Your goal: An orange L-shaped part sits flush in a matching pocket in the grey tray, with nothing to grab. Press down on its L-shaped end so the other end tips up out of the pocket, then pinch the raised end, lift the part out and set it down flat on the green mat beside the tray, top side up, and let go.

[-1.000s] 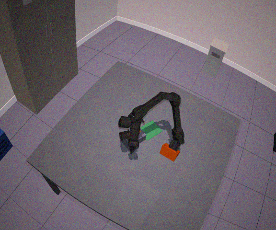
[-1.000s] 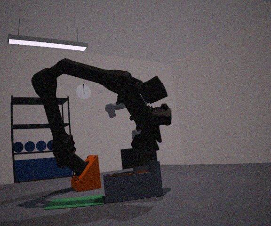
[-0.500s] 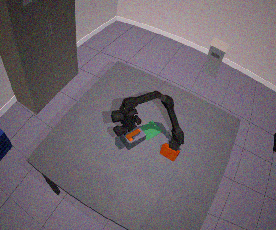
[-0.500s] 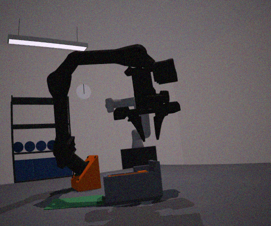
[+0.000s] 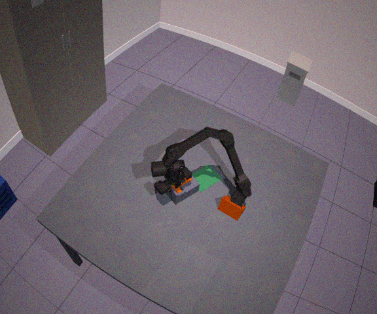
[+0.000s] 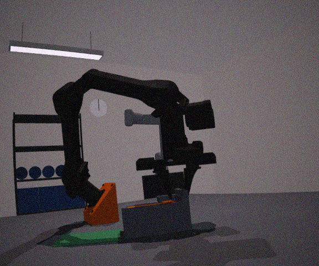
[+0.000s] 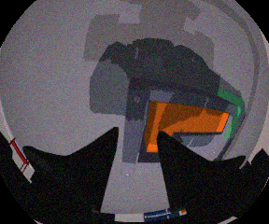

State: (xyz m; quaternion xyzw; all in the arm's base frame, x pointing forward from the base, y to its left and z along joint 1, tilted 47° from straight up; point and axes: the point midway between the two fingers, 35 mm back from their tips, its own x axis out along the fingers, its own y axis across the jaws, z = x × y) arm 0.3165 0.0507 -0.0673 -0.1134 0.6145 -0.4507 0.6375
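The orange L-shaped part lies 5 cm to the right of my gripper tip, 2 cm below it and 2 cm behind it. From my gripper tip the other things lie so: green mat (19 cm to the right, 10 cm behind, 8 cm below).
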